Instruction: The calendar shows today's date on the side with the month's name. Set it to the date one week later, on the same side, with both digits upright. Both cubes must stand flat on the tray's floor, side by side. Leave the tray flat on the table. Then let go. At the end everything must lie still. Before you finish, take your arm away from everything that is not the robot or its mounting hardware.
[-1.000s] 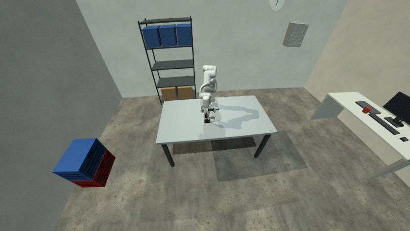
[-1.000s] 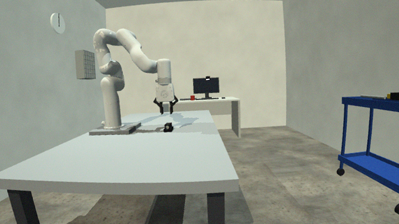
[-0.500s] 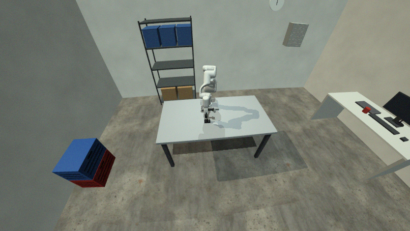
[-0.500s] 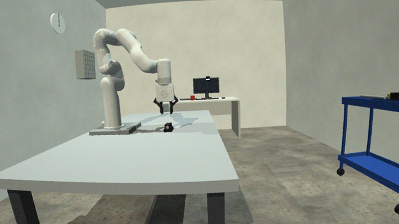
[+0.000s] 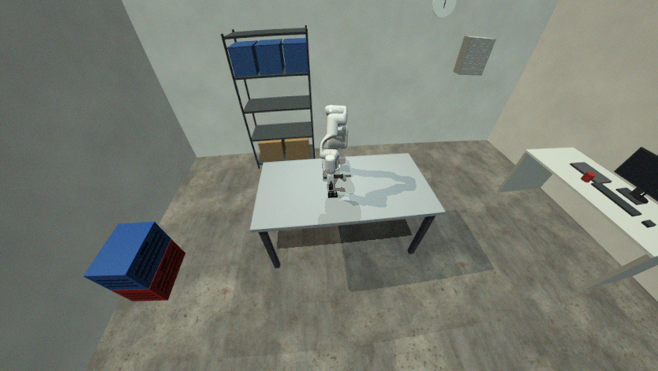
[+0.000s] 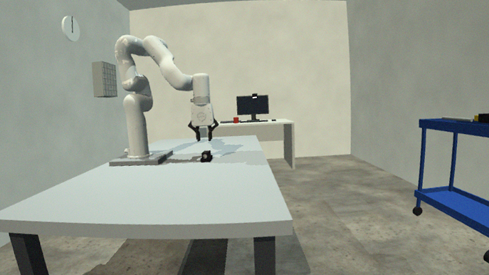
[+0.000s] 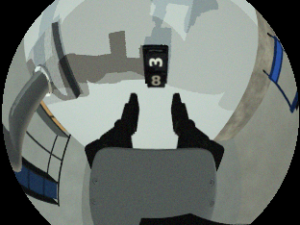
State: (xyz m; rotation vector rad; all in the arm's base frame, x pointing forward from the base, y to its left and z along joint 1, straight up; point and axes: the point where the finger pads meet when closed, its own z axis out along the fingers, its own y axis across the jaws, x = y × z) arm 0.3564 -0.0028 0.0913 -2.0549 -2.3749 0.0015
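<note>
Now: hand 9 cm above the cube.
</note>
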